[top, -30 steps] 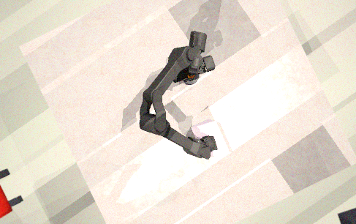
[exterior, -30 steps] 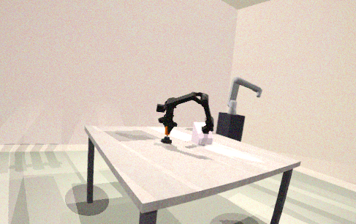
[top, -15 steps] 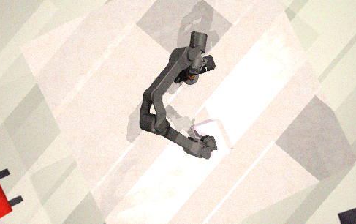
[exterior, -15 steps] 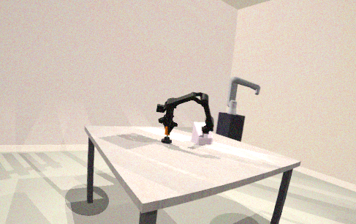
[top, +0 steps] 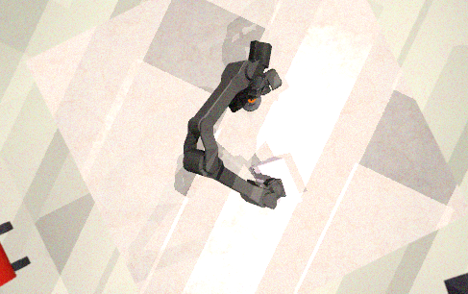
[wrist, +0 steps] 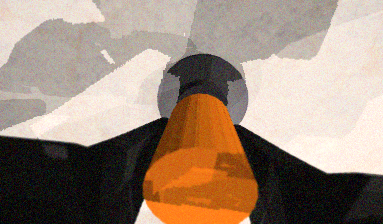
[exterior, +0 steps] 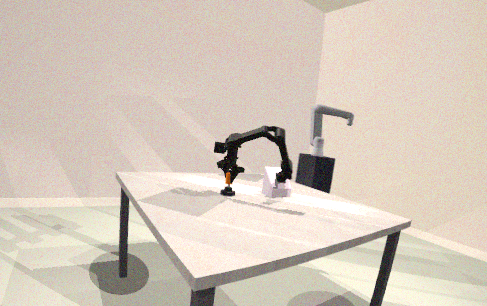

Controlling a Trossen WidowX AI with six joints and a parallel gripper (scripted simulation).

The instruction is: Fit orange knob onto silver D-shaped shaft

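Now: gripper tip 3 cm below the orange knob. From my gripper tip the other things lie so: dark round pedestal 4 cm below.
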